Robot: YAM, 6 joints.
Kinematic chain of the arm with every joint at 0, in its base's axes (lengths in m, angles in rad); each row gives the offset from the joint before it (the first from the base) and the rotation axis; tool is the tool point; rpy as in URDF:
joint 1: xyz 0 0 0.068 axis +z
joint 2: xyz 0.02 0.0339 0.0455 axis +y
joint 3: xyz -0.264 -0.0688 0 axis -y
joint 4: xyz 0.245 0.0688 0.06 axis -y
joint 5: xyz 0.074 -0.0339 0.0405 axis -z
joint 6: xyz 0.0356 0 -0.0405 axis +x
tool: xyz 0 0 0 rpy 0 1.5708 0
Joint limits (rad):
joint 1: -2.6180..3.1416
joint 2: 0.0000..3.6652
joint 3: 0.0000..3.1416
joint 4: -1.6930..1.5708
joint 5: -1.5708..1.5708
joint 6: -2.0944..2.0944
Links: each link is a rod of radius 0.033 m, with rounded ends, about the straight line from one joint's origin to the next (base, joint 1, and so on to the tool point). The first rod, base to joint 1, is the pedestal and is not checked.
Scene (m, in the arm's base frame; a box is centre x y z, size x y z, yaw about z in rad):
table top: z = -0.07
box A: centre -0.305 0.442 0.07 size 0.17 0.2 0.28 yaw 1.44
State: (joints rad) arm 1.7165 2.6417 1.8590 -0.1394 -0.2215 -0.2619
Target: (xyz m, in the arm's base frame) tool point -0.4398 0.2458 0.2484
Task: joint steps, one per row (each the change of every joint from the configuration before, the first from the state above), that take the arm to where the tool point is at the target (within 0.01 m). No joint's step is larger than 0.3 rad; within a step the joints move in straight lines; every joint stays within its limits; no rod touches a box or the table.
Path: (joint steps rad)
1: 0.0595 -0.2627 -0.0538 -0.1517 0.0253 -0.0094
2: 0.0596 -0.2626 -0.0538 -0.1518 0.0253 -0.0094
3: 0.0595 -0.2627 -0.0538 -0.1517 0.0253 -0.0095
4: 0.0595 -0.2627 -0.0538 -0.1517 0.0253 -0.0094
5: 0.0595 -0.2626 -0.0539 -0.1517 0.0252 -0.0094
6: 0.1990 0.2717 0.0687 0.2193 -0.0691 0.0157
7: 0.1989 0.2717 0.0686 0.2193 -0.0692 0.0157
8: 0.1989 0.2718 0.0686 0.2193 -0.0692 0.0157

